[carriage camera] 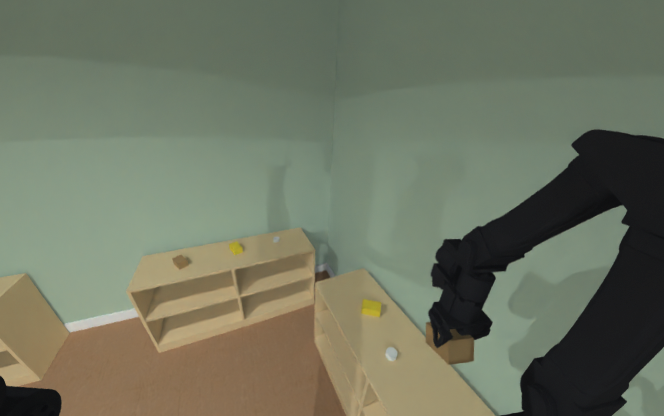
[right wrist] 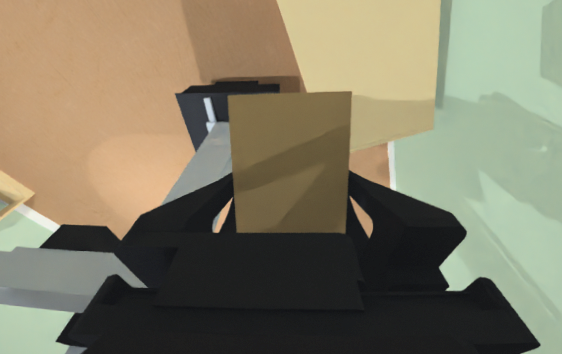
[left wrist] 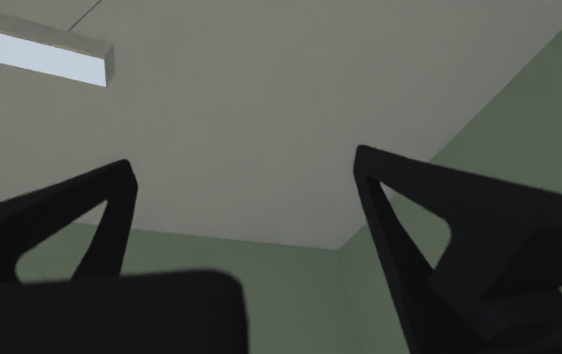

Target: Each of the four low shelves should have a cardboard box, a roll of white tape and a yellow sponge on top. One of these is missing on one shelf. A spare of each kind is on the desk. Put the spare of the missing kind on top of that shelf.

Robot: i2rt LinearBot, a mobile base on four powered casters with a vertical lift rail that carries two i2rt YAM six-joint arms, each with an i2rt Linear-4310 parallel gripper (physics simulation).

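Places are measured from the left arm's base along level axes (x left, y down, z back), in metres.
Pixels of known places: left gripper, fingertip midpoint: [left wrist: 246,164]; right gripper, fingertip midpoint: [carriage camera: 448,344] [right wrist: 290,173].
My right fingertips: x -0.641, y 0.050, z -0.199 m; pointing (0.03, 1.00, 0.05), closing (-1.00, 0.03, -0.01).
Note:
Ahead of a thing's pixels: the offset from my right fingertips to its middle. Level surfaces: height alone.
My right gripper [carriage camera: 447,340] [right wrist: 290,173] is shut on a brown cardboard box @[dx +0.000, dy -0.007, dz -0.004 m] [carriage camera: 461,349] [right wrist: 291,150]. In the carriage view the box overlaps the wall-side edge of the right low shelf @[dy +0.533 m] [carriage camera: 420,372] [right wrist: 380,60]; its height above the top cannot be told. A yellow sponge @[dx -0.012, dy +0.511, dz -0.537 m] [carriage camera: 371,308] and a roll of white tape @[dx -0.051, dy +0.521, dz -0.284 m] [carriage camera: 391,354] stand on that shelf. The far shelf [carriage camera: 210,270] bears a cardboard box @[dx +1.223, dy +0.508, dz -0.928 m] [carriage camera: 180,261], a yellow sponge @[dx +0.897, dy +0.511, dz -1.104 m] [carriage camera: 236,248] and a roll of white tape @[dx +0.612, dy +0.521, dz -1.246 m] [carriage camera: 276,239]. My left gripper [left wrist: 246,164] is open and empty, pointed at the ceiling.
Part of another wooden shelf [carriage camera: 37,325] shows at the left of the carriage view. Green walls meet behind the far shelf and the right shelf. The robot's dark base part [right wrist: 192,117] stands beside the right shelf in the right wrist view. A ceiling lamp [left wrist: 55,55] shows in the left wrist view.

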